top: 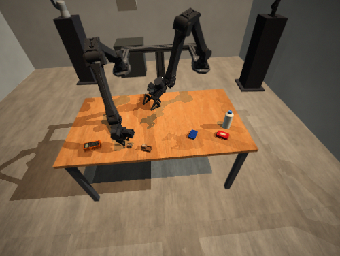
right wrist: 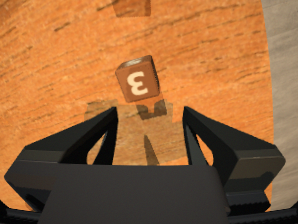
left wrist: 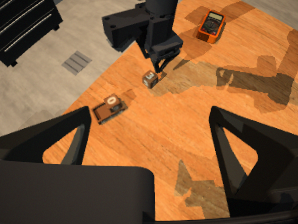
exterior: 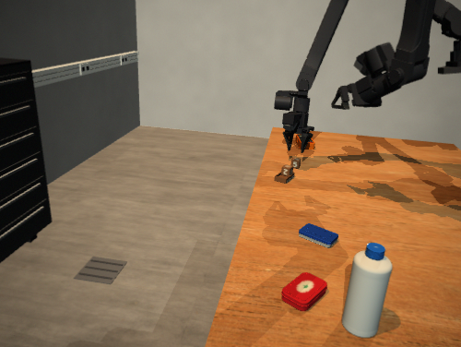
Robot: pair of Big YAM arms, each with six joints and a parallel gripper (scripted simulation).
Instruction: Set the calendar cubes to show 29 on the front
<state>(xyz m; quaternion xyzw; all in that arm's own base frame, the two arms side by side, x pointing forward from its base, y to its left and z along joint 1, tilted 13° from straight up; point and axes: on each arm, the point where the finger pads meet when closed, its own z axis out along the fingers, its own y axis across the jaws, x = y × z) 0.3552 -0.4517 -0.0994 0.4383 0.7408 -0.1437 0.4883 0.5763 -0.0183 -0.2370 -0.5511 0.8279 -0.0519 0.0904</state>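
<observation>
Right now the cube is 5 cm below my right hand, 2 cm to the left of it and 1 cm behind it. From my right hand the other things lie so: brown calendar tray: 15 cm to the left, 5 cm below, 2 cm ahead; then red tin: 76 cm to the left, 8 cm behind, 5 cm below; then blue block: 53 cm to the left, 11 cm behind, 5 cm below.
</observation>
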